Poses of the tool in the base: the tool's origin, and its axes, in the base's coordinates. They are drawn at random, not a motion.
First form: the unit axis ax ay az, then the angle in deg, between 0 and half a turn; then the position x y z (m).
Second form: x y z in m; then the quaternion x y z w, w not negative. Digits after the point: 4 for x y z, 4 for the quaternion.
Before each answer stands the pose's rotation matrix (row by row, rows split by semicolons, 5 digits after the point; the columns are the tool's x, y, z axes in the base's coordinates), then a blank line. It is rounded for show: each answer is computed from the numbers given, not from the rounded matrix.
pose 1, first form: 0.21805 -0.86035 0.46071 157.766 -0.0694 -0.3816 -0.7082
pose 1, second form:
-0.83409 -0.53558 -0.13210; -0.18692 0.49972 -0.84578; 0.51899 -0.68076 -0.51692

-0.0694 -0.3816 -0.7082 0.2140 -0.8442 0.4521 0.1928
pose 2, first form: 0.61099 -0.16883 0.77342 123.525 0.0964 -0.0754 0.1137
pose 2, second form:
0.02719 -0.80489 0.59280; 0.48463 -0.50805 -0.71205; 0.87429 0.30666 0.37626

0.0964 -0.0754 0.1137 0.5383 -0.1487 0.6814 0.4731
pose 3, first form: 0.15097 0.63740 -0.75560 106.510 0.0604 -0.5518 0.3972
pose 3, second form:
-0.25491 0.84802 0.46463; -0.60087 0.23755 -0.76323; -0.75761 -0.47374 0.44900

0.0604 -0.5518 0.3972 0.1210 0.5108 -0.6055 0.5983
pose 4, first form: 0.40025 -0.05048 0.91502 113.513 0.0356 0.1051 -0.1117
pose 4, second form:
-0.17485 -0.86731 0.46606; 0.81078 -0.39539 -0.43163; 0.55863 0.30240 0.77232

0.0356 0.1051 -0.1117 0.3347 -0.0422 0.7653 0.5482
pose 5, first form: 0.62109 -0.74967 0.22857 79.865 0.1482 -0.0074 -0.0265
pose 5, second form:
0.49384 -0.60868 -0.62099; -0.15868 0.63908 -0.75260; 0.85495 0.47020 0.21902

0.1482 -0.0074 -0.0265 0.3987 -0.4812 0.1467 0.7668
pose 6, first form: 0.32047 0.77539 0.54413 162.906 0.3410 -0.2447 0.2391
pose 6, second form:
-0.75496 0.32606 0.56897; 0.64594 0.22007 0.73098; 0.11313 0.91938 -0.37675

0.3410 -0.2447 0.2391 0.3169 0.7668 0.5381 0.1486
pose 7, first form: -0.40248 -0.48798 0.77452 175.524 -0.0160 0.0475 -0.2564
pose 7, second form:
-0.67346 0.33176 -0.66059; 0.45265 -0.52143 -0.72334; -0.58443 -0.78616 0.20099

-0.0160 0.0475 -0.2564 -0.4022 -0.4876 0.7739 0.0391
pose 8, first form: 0.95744 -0.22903 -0.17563 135.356 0.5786 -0.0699 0.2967
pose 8, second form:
0.85743 -0.25189 -0.44874; -0.49872 -0.62171 -0.60395; -0.12686 0.74164 -0.65869

0.5786 -0.0699 0.2967 0.8857 -0.2119 -0.1625 0.3798
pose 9, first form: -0.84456 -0.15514 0.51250 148.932 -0.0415 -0.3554 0.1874
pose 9, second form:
0.46768 -0.02122 -0.88364; 0.50773 -0.81187 0.28823; -0.72352 -0.58345 -0.36892

-0.0415 -0.3554 0.1874 -0.8137 -0.1495 0.4938 0.2678
